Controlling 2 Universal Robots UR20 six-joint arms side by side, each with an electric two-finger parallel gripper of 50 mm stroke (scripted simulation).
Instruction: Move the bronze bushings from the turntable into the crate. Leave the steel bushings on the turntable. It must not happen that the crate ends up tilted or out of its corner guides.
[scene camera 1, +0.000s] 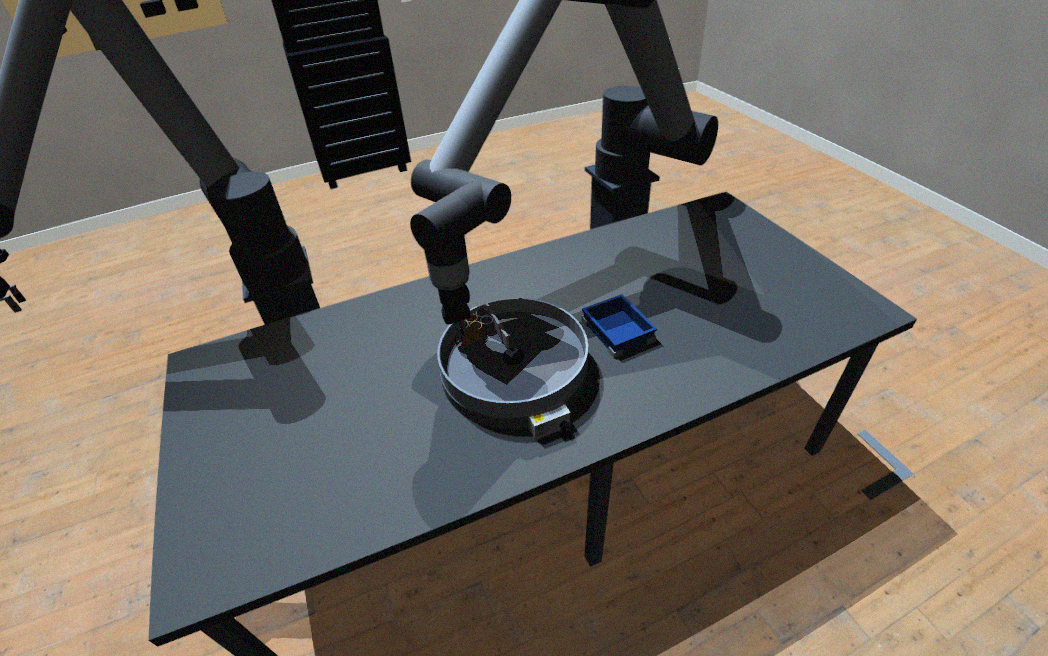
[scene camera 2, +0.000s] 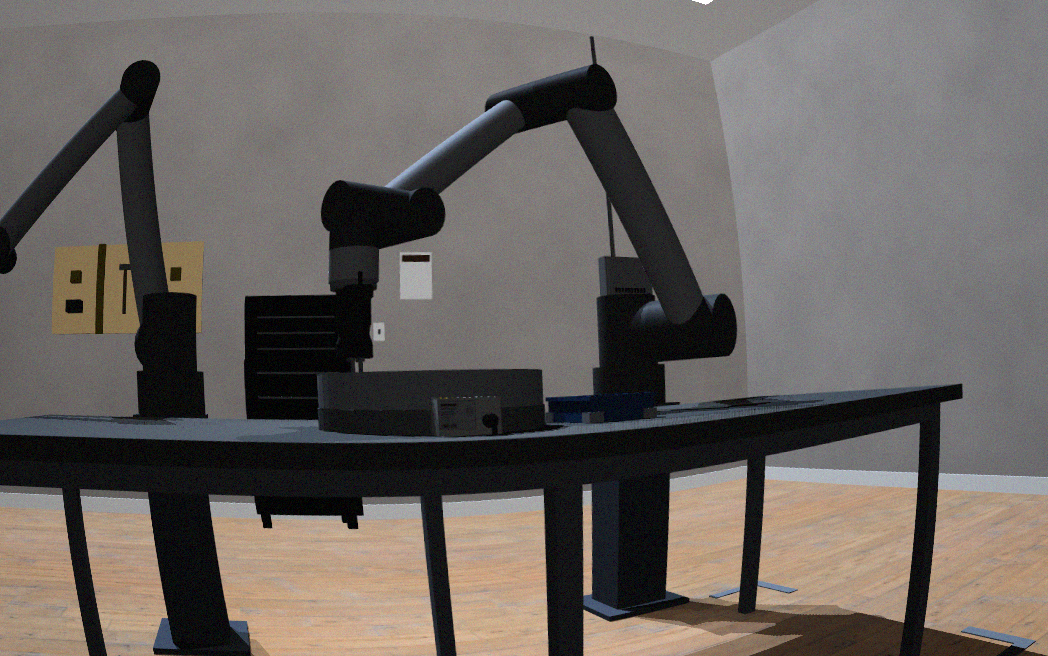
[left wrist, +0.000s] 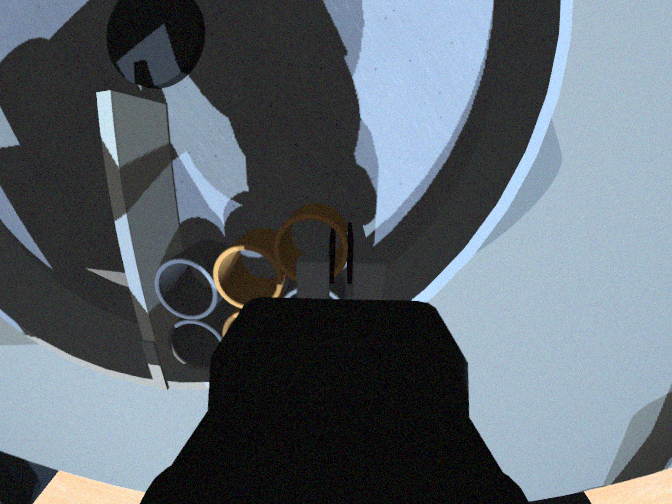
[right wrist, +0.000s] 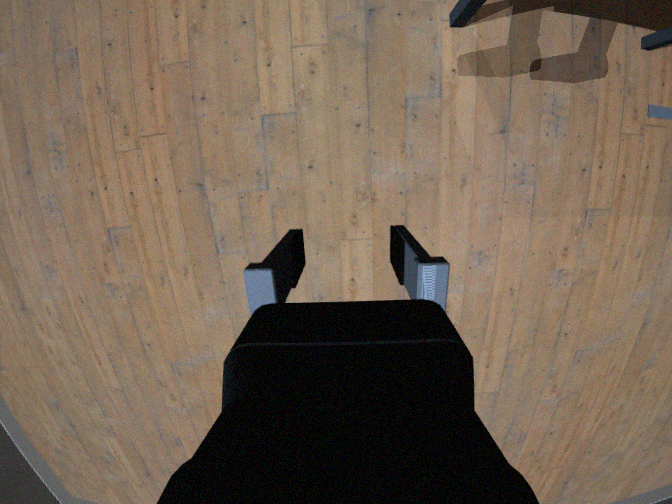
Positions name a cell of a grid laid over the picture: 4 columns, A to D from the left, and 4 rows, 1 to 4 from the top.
A blue crate shows in scene camera 1 (C2) and in scene camera 2 (C3); in the left wrist view it is out of frame, in the right wrist view it is out of frame.
